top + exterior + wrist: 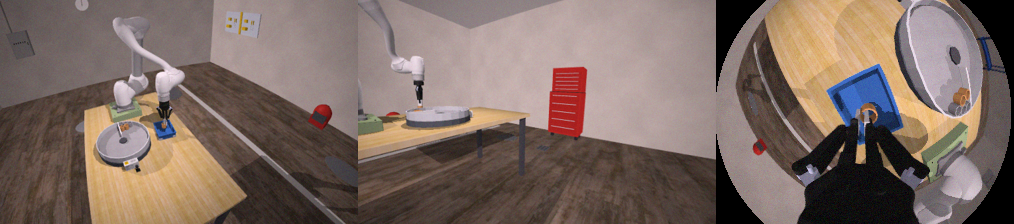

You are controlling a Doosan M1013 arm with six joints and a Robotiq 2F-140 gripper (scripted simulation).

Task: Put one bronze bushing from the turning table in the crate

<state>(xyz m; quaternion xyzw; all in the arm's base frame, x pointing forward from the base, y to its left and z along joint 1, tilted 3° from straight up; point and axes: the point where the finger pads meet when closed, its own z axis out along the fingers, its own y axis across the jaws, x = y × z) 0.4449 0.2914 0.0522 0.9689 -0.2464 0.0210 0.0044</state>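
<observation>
Right now my hand is 90 mm above the blue crate, 10 mm to the left of it and 10 mm past it. The rest, counted from my hand: round grey turning table (370 mm to the right, 60 mm below, 40 mm ahead).
</observation>
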